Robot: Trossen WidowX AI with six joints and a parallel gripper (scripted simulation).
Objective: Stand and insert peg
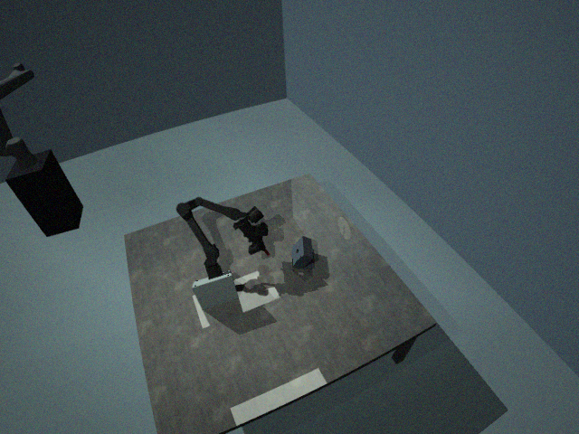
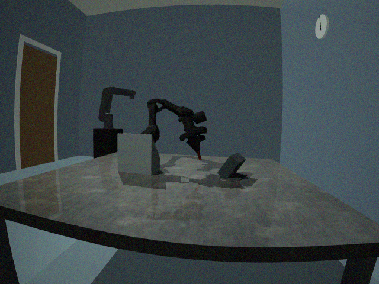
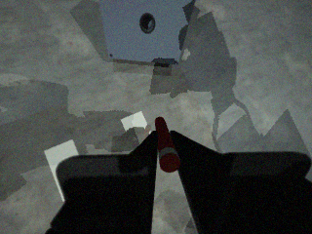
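Right now the sloped panel is 18 cm ahead of my gripper tip, 5 cm to the right of it and 5 cm below it. Round my gripper tip: red peg: 1 cm behind, 1 cm above.
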